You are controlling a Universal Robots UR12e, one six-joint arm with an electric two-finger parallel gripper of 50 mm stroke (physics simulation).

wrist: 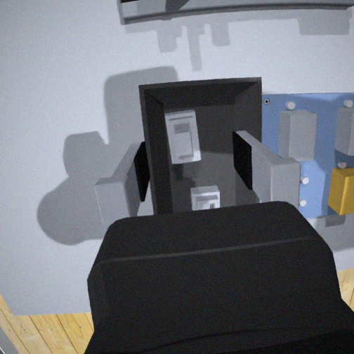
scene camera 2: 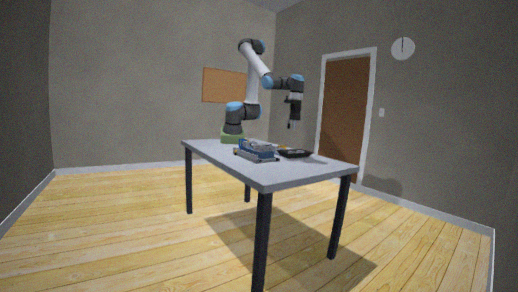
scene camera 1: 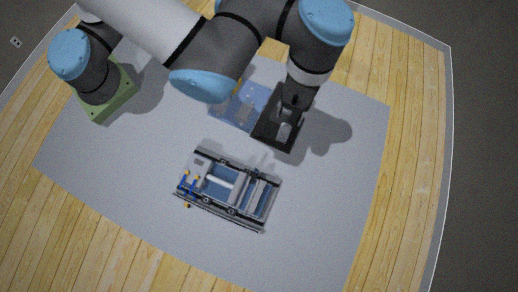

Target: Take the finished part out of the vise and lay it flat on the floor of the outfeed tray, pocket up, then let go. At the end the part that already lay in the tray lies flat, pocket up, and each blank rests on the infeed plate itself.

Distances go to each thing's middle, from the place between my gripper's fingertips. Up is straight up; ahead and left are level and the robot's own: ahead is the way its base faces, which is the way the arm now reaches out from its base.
My gripper is now 18 cm to the left of the vise [scene camera 1: 219, 192], 17 cm above it and 14 cm past it.
